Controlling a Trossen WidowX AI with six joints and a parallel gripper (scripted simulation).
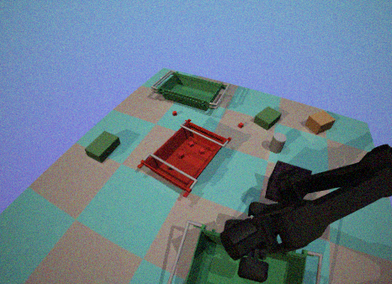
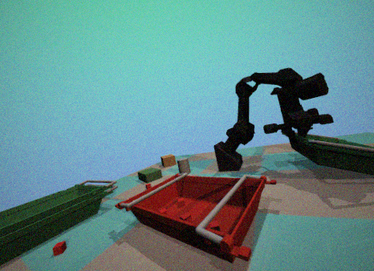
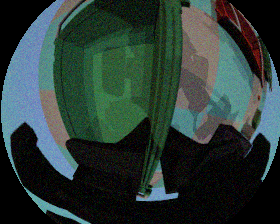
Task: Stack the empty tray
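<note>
The green tray is 80 mm to the left of my gripper tip and 10 mm behind it. From my gripper tip the other things lie so: grey cylinder (470 mm to the right, 40 mm behind, 30 mm below); then small red block (520 mm to the right, 450 mm ahead, 50 mm below); then red cube (560 mm to the right, 130 mm ahead, 50 mm below).
</note>
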